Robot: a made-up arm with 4 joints.
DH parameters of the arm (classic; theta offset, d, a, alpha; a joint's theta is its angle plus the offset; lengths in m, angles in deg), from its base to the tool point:
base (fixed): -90 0.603 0.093 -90
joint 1: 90 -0.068 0.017 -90
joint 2: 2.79 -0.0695 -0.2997 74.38
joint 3: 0 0.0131 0.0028 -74.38
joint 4: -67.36 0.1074 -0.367 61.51
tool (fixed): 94.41 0.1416 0 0
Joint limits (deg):
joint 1: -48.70..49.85
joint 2: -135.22..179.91
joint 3: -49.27..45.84
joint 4: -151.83..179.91
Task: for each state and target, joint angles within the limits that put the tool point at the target. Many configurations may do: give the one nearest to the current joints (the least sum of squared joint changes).
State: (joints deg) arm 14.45 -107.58 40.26 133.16
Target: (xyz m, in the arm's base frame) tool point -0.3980 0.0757 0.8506
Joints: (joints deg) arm 2.45 -112.40 36.42 160.35
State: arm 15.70 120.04 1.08 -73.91
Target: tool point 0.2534 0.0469 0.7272
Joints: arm 5.14 132.02 12.75 -76.11
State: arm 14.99 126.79 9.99 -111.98
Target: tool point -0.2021 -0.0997 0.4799
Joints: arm 8.40 99.18 -19.88 -143.19
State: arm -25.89 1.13 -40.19 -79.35
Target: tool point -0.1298 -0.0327 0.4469
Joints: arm -18.27 -28.91 -0.44 -113.59
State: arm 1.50 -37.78 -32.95 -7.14
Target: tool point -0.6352 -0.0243 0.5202
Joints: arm -23.19 -57.83 5.89 -22.90
